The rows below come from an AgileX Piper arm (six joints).
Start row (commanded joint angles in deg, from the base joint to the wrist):
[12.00, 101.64, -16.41, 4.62, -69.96, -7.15]
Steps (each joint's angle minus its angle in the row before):
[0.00, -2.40, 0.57, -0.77, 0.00, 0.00]
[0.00, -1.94, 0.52, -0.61, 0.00, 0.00]
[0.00, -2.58, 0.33, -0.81, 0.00, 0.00]
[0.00, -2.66, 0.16, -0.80, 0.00, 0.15]
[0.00, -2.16, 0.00, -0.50, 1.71, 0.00]
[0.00, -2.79, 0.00, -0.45, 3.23, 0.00]
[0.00, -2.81, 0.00, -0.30, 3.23, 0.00]
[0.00, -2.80, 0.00, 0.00, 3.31, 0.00]
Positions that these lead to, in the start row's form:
[12.00, 99.24, -15.84, 3.85, -69.96, -7.15]
[12.00, 97.30, -15.32, 3.24, -69.96, -7.15]
[12.00, 94.72, -14.99, 2.43, -69.96, -7.15]
[12.00, 92.06, -14.83, 1.63, -69.96, -7.00]
[12.00, 89.90, -14.83, 1.13, -68.25, -7.00]
[12.00, 87.11, -14.83, 0.68, -65.02, -7.00]
[12.00, 84.30, -14.83, 0.38, -61.79, -7.00]
[12.00, 81.50, -14.83, 0.38, -58.48, -7.00]

